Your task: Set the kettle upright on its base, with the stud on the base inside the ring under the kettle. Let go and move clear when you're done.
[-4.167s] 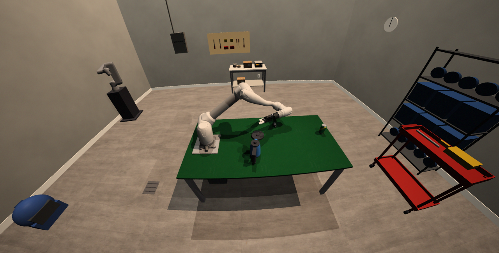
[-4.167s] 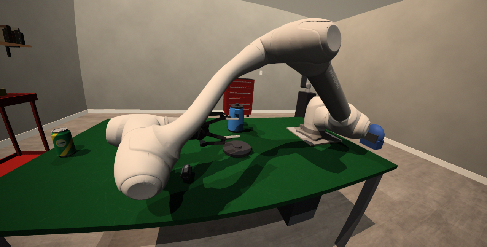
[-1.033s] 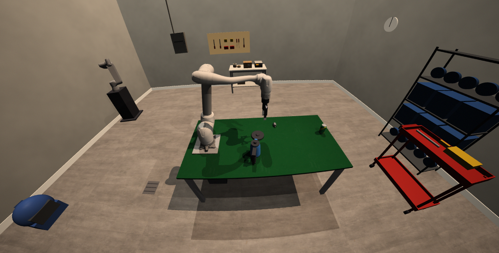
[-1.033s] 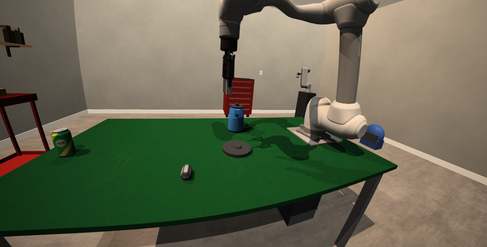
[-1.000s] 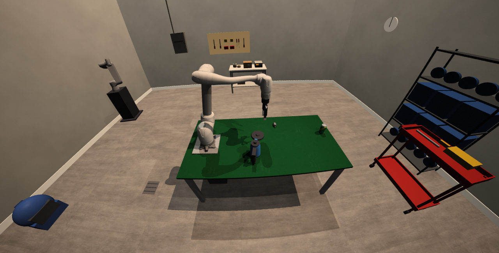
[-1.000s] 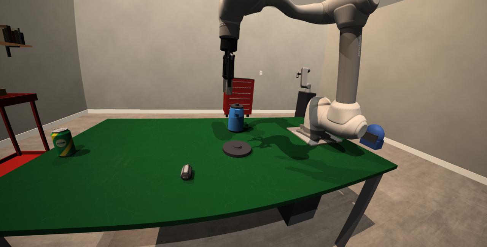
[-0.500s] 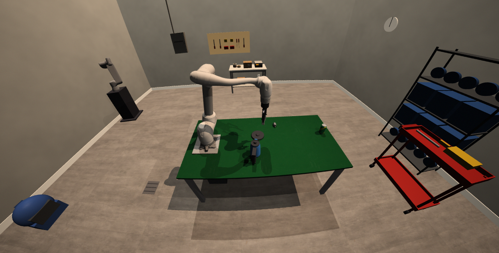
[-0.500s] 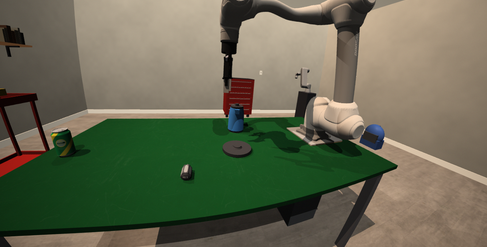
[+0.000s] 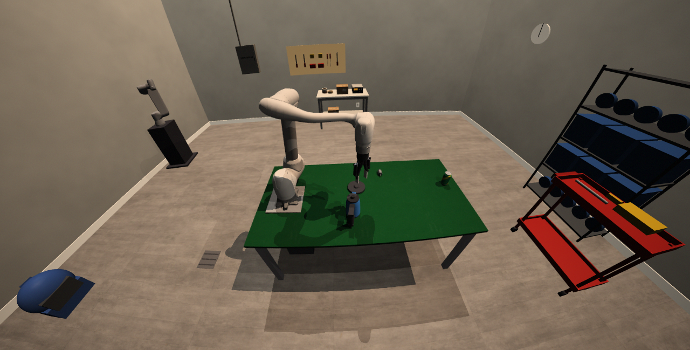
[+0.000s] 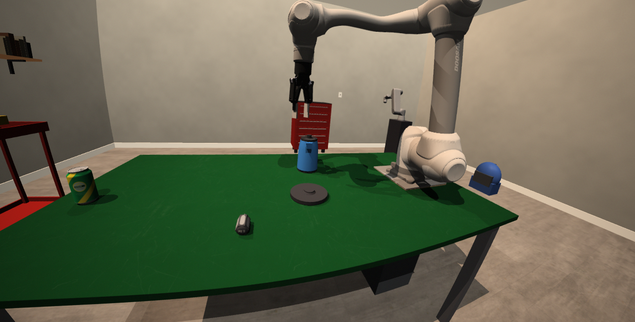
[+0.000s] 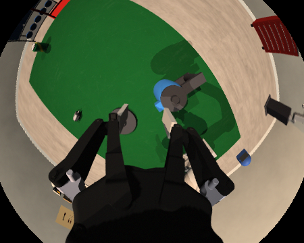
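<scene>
Now: the blue kettle 80 mm behind my hand, 80 mm to the right of it and 220 mm below it. Round my hand: yellow can (820 mm ahead, 80 mm to the left, 250 mm below); dark round base (20 mm ahead, 200 mm to the left, 300 mm below).
</scene>
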